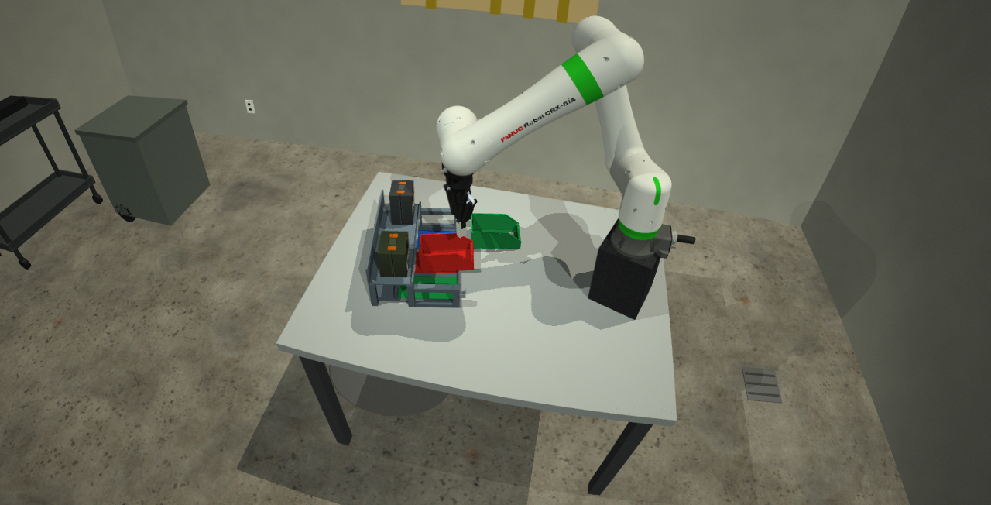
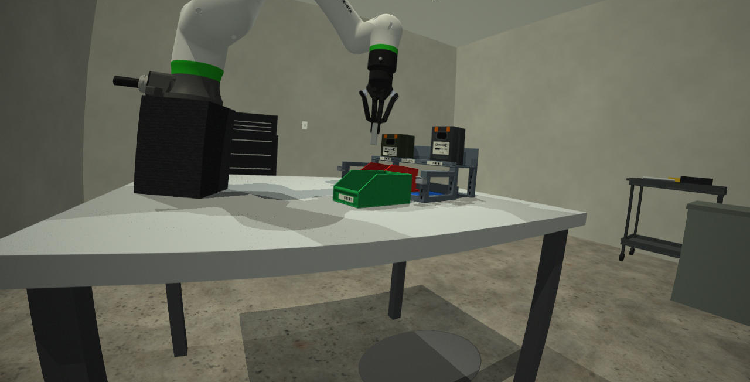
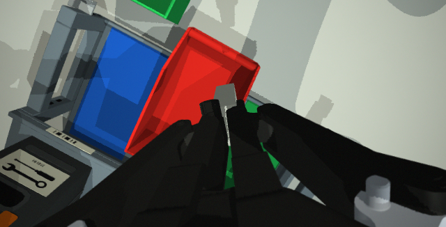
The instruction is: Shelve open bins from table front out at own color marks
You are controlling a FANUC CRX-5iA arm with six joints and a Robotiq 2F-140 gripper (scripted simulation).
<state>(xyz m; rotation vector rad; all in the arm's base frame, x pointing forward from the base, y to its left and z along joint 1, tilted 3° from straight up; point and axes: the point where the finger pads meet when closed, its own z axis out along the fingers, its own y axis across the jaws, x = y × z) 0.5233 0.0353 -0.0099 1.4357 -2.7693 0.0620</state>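
The red bin lies 50 mm ahead of my hand, 10 mm to the right of it and 130 mm below it. Round my hand: green bin (80 mm behind, 170 mm to the right, 140 mm below).
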